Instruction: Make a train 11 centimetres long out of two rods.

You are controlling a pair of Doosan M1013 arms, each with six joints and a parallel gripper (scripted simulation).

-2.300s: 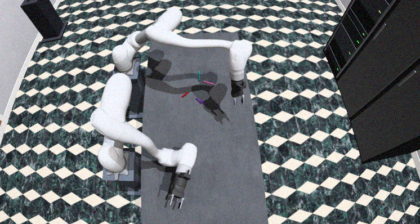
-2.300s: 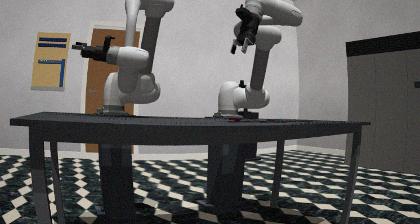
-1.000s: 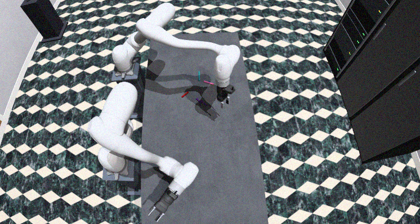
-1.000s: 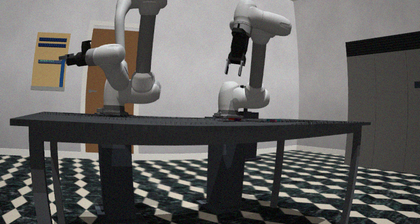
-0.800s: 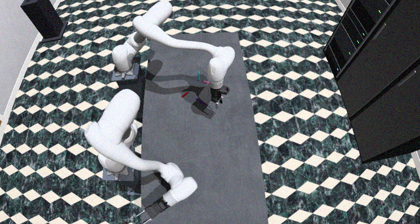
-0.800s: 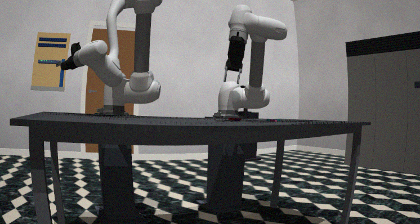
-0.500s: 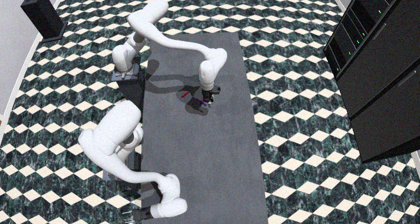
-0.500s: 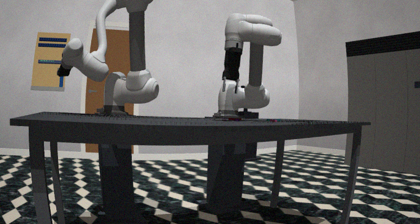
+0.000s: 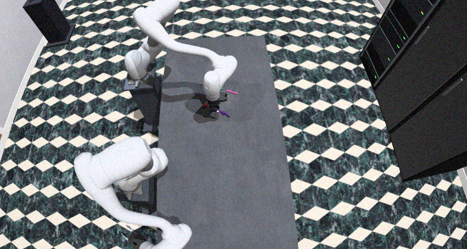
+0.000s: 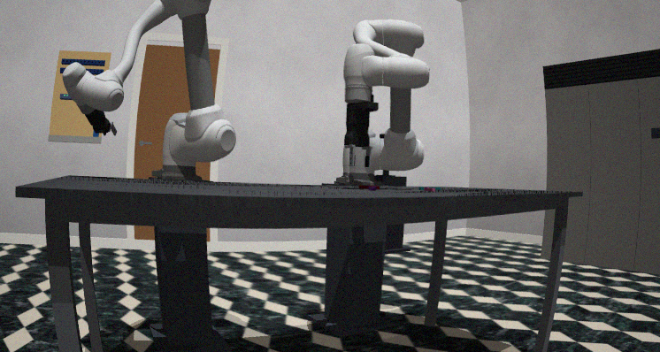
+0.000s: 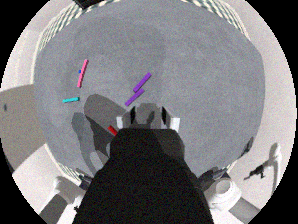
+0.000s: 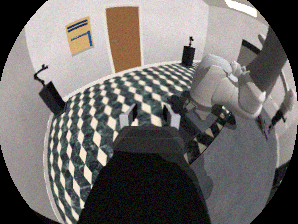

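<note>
Right now the pink rod is 12 cm ahead of my left hand, 20 cm to the left of it and 8 cm below it. Round my left hand: small blue rod: 13 cm ahead, 21 cm to the left, 8 cm below; red rod: 8 cm behind, 10 cm to the left, 8 cm below; turquoise rod: 4 cm ahead, 28 cm to the left, 8 cm below.
</note>
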